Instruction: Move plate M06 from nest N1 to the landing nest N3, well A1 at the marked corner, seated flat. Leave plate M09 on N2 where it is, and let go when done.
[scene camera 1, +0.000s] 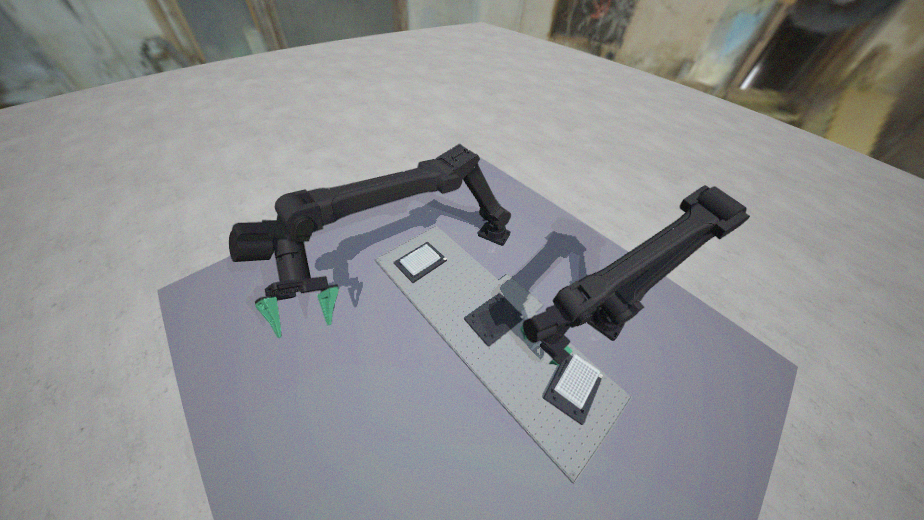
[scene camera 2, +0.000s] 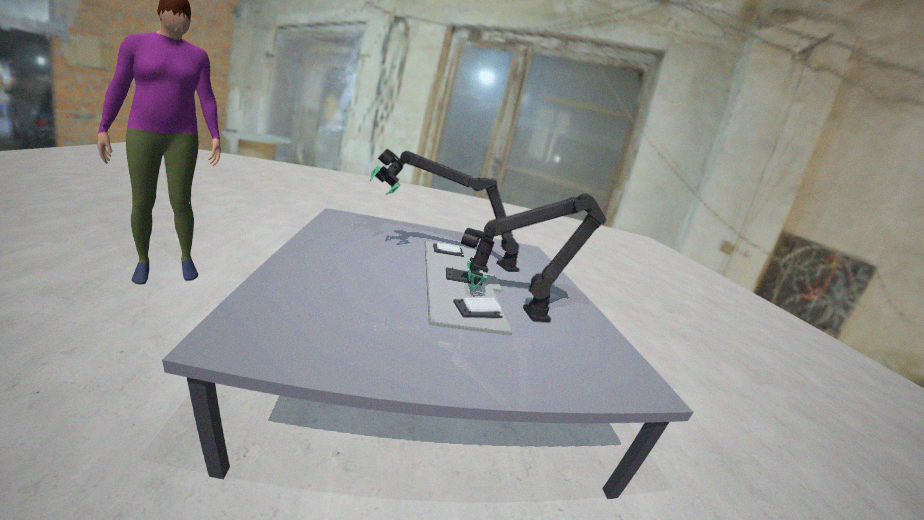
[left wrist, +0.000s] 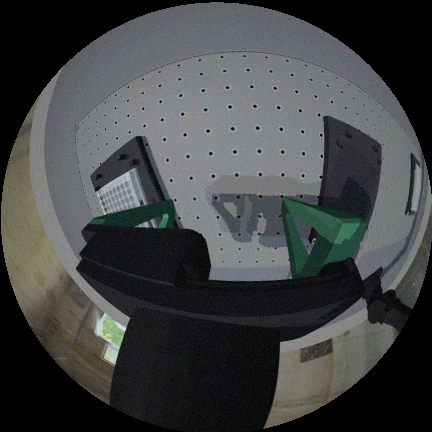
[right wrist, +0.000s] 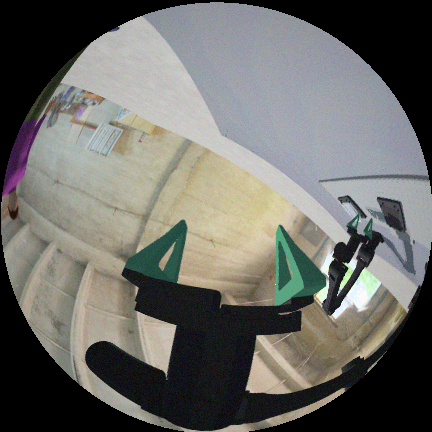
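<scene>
Plate labels are too small to read. A white well plate (scene camera 1: 577, 382) (scene camera 2: 481, 305) (left wrist: 120, 192) sits on a dark nest (scene camera 1: 569, 408) (left wrist: 127, 152) at scene camera 1's lower right. A second white plate (scene camera 1: 421, 258) (scene camera 2: 448, 247) (left wrist: 415, 187) sits on the nest at the board's far end. The middle dark nest (scene camera 1: 481, 320) (scene camera 2: 455, 274) (left wrist: 352, 165) (right wrist: 390, 215) carries no plate. My left gripper (scene camera 1: 539, 349) (scene camera 2: 476, 284) (left wrist: 226, 204) is open and empty above the board, between the middle nest and the lower-right plate. My right gripper (scene camera 1: 304, 329) (scene camera 2: 380, 187) (right wrist: 230, 225) is open and empty, high, away from the board.
A light perforated board (scene camera 1: 517, 388) (scene camera 2: 442, 316) (left wrist: 245, 115) carries the three nests on the grey-violet table (scene camera 1: 323, 439) (scene camera 2: 323, 323). The left arm's shadow falls across the middle nest. A person in a purple top (scene camera 2: 164, 84) stands beyond the table in scene camera 2.
</scene>
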